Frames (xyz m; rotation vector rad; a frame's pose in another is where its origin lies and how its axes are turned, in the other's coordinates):
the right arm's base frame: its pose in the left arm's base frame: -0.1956 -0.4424 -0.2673 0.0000 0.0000 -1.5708
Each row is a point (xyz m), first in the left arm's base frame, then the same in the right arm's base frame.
Working: the left arm's base frame: its pose in the right arm's base frame: -0.4424 0.1956 0.2673 0.0000 0.0000 1.5708

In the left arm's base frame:
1: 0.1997 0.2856 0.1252
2: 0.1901 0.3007 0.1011
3: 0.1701 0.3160 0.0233
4: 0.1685 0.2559 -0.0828
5: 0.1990 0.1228 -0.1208
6: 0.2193 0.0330 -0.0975
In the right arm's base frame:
1: -0.7280 0.3953 0.3925
2: -0.7431 0.3857 0.3684
3: -0.7584 0.3657 0.2906
4: -0.6983 0.3641 0.1845
5: -0.5652 0.3946 0.1465
6: -0.4754 0.4149 0.1698

